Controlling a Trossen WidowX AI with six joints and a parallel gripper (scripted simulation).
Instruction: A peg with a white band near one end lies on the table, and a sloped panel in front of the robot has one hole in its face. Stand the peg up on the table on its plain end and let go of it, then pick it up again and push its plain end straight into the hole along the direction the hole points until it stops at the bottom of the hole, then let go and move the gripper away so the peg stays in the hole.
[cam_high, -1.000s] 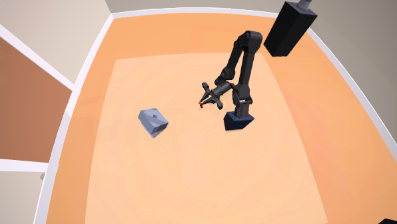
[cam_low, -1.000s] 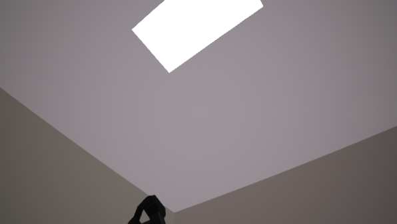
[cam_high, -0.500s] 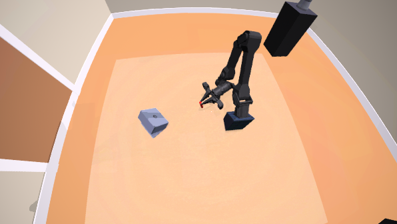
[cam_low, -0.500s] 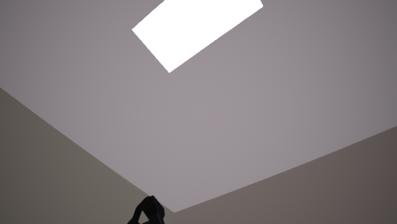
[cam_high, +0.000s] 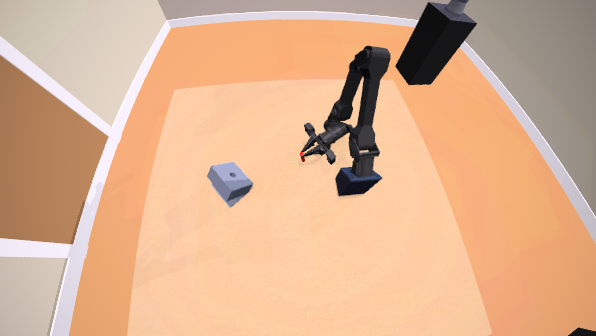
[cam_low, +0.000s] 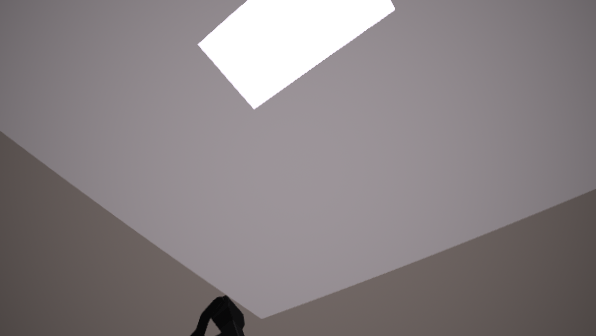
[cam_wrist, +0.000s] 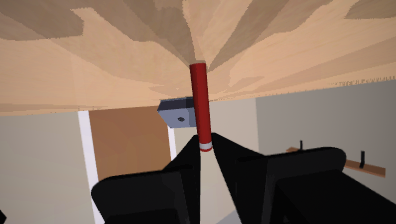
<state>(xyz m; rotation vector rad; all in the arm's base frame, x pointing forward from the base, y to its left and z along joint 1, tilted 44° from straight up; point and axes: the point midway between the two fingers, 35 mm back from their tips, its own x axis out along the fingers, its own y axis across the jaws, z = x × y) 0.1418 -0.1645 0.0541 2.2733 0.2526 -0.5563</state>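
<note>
Right now my gripper tip is 10 mm above the red peg. The rest, counted from my gripper tip: grey-blue sloped panel (280 mm ahead, 50 mm to the left, 10 mm below).
</note>
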